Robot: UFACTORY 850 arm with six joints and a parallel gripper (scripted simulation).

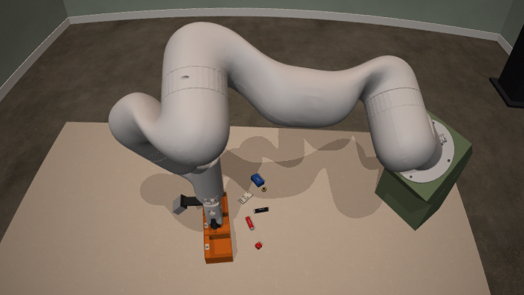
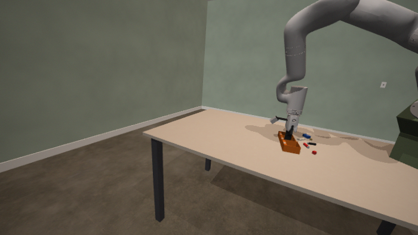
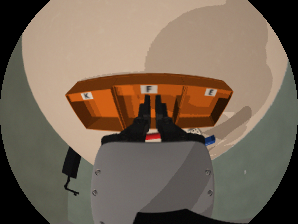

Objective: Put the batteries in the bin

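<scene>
Right now the orange bin is 20 mm below my hand. Round my hand: red cylindrical battery: 110 mm behind, 30 mm below, 20 mm to the right; white domino-like tile: 130 mm to the right, 90 mm behind, 30 mm below; small red block: 140 mm behind, 60 mm to the left, 30 mm below.
</scene>
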